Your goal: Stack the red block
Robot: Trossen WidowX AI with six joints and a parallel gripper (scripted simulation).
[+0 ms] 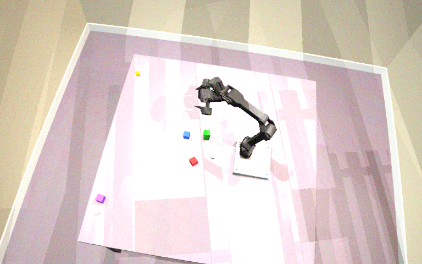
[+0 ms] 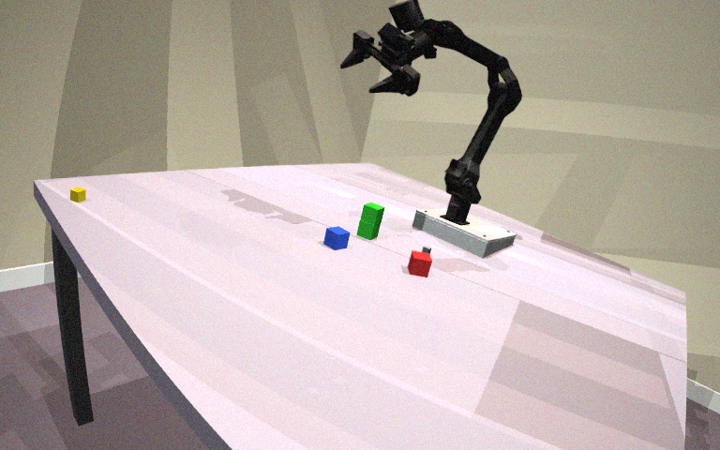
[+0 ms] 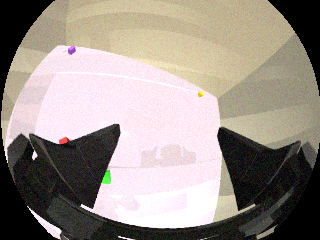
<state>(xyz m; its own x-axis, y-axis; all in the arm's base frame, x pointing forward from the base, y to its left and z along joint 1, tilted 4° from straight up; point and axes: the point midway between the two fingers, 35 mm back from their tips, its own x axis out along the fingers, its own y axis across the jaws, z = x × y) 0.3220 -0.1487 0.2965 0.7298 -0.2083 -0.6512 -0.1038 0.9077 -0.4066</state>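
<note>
The red block is 20 mm behind my gripper tip, 240 mm to the left of it and 320 mm below it. Round my gripper tip: blue block: 40 mm ahead, 70 mm to the left, 320 mm below; yellow block: 440 mm ahead, 350 mm to the right, 330 mm below; magenta block: 470 mm ahead, 530 mm to the left, 320 mm below.
</note>
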